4 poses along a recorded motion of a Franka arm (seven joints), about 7 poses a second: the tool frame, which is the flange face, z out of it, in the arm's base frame.
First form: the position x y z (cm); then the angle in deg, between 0 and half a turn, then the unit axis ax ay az.
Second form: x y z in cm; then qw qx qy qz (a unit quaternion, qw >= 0). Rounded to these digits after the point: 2 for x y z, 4 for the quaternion.
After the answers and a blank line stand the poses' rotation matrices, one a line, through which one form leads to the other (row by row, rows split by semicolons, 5 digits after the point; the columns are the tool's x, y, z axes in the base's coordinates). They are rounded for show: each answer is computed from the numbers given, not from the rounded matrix.
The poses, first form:
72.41 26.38 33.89 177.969 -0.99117 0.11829 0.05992
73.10 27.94 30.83 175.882 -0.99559 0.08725 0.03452
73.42 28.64 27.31 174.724 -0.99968 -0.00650 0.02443
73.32 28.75 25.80 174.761 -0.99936 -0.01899 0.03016
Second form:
72.41 26.38 33.89 0.0177 -0.9910 0.1183 0.0599
73.10 27.94 30.83 0.0359 -0.9949 0.0872 0.0345
73.42 28.64 27.31 0.0460 -0.9986 -0.0065 0.0244
73.32 28.75 25.80 0.0457 -0.9983 -0.0190 0.0301

0.96485 -0.23654 -0.11455; -0.23229 -0.97140 0.04930; -0.12294 -0.02096 -0.99219
0.98241 -0.17598 -0.06238; -0.17103 -0.98221 0.07751; -0.07491 -0.06548 -0.99504
0.99872 0.01072 -0.04934; 0.01521 -0.99568 0.09161; -0.04814 -0.09224 -0.99457
0.99746 0.03512 -0.06189; 0.04063 -0.99510 0.09011; -0.05842 -0.09240 -0.99401

